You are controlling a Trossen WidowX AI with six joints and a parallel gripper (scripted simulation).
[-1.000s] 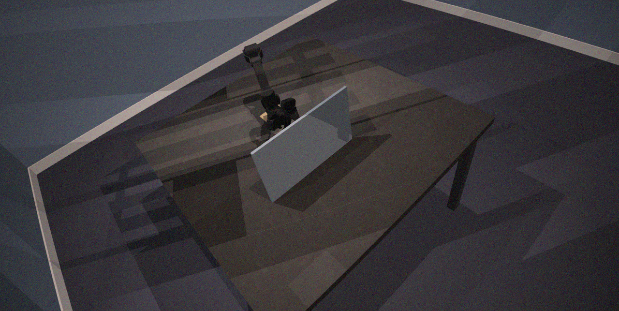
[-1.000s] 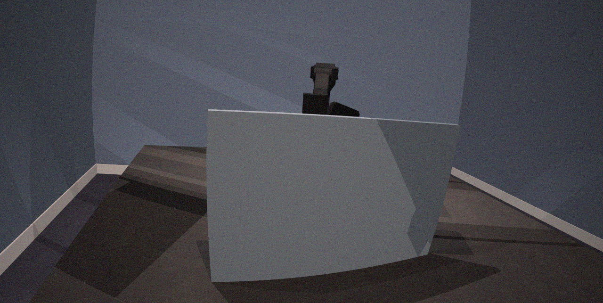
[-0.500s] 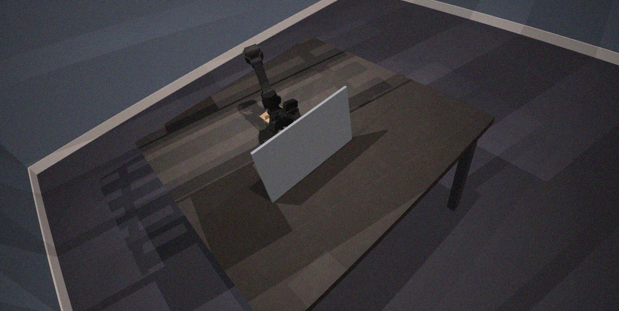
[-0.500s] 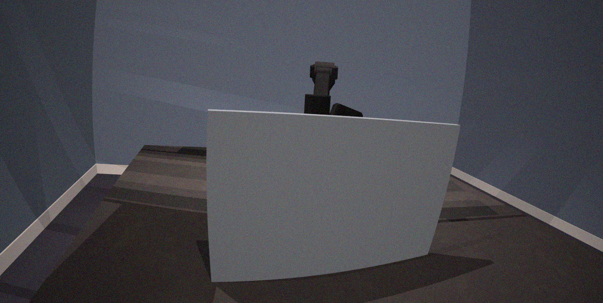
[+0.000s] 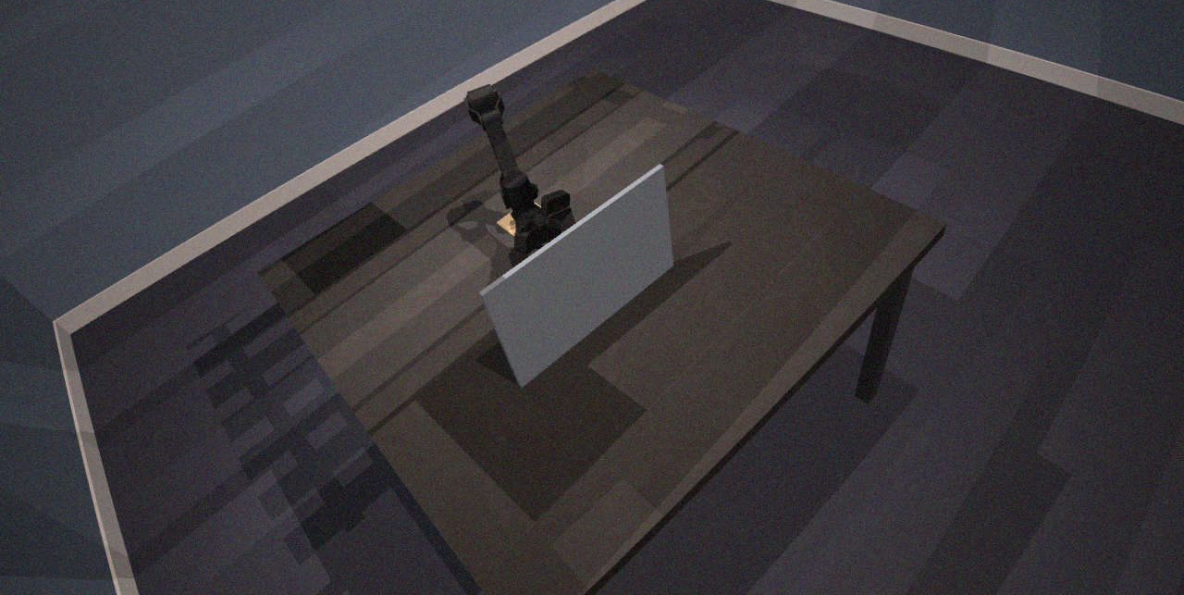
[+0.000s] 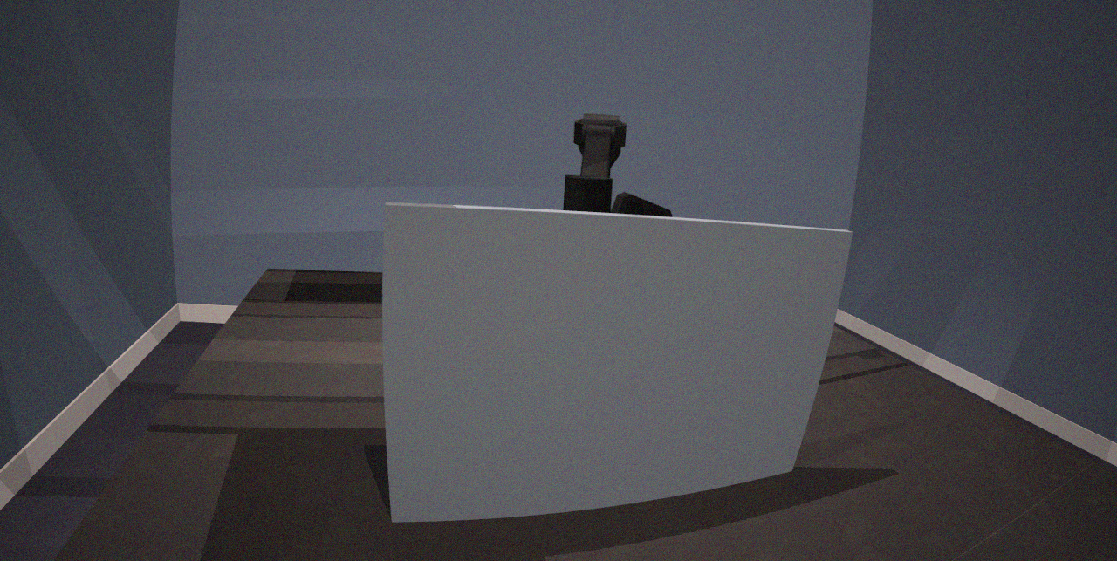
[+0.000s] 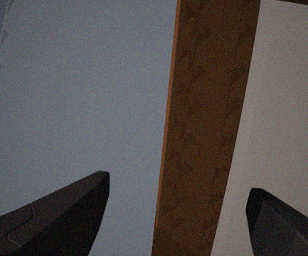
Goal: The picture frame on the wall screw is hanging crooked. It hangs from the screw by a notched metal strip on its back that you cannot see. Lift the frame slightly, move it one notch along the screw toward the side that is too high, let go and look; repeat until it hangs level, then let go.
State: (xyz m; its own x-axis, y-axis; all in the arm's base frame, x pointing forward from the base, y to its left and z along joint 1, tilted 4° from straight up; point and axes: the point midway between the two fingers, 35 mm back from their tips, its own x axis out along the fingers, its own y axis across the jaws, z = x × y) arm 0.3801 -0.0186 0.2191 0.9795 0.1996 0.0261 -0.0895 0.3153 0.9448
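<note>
Now: gripper tip 1 cm short of the wooden picture frame, 2 cm to the left of it and 5 cm above it. From my gripper tip the other things lie so: grey wall panel (2 cm ahead, 6 cm below).
</note>
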